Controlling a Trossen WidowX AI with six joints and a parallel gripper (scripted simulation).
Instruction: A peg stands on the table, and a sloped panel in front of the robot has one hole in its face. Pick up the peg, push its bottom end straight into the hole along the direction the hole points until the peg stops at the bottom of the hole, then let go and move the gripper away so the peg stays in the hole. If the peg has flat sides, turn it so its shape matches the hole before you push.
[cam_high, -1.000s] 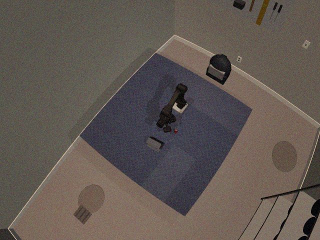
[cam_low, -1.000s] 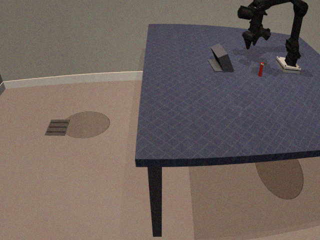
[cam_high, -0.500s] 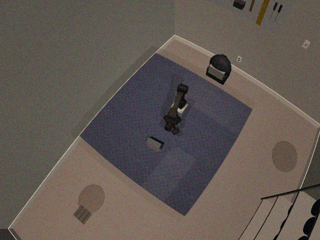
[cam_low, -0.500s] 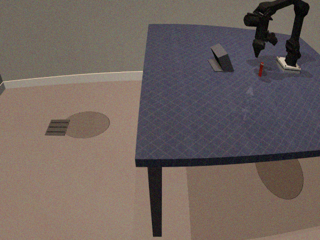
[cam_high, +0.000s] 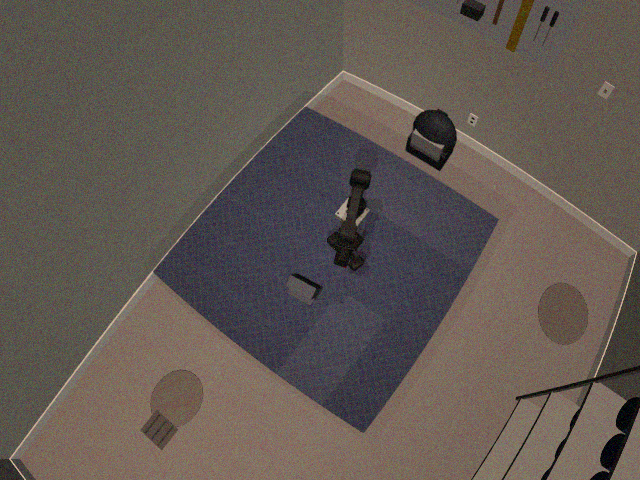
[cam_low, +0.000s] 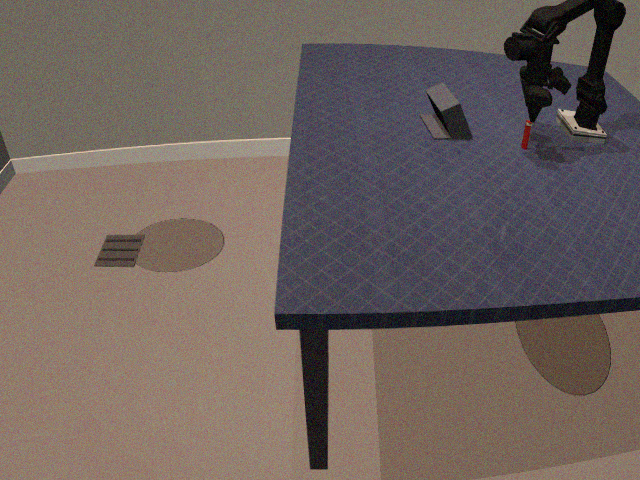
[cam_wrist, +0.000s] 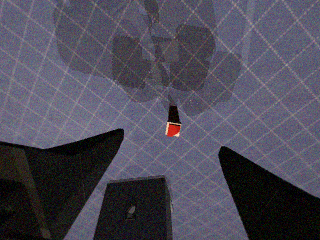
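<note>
The red peg is 4 cm below my gripper tip. Round my gripper tip: grey sloped panel: 21 cm ahead, 5 cm to the right, 6 cm below.
</note>
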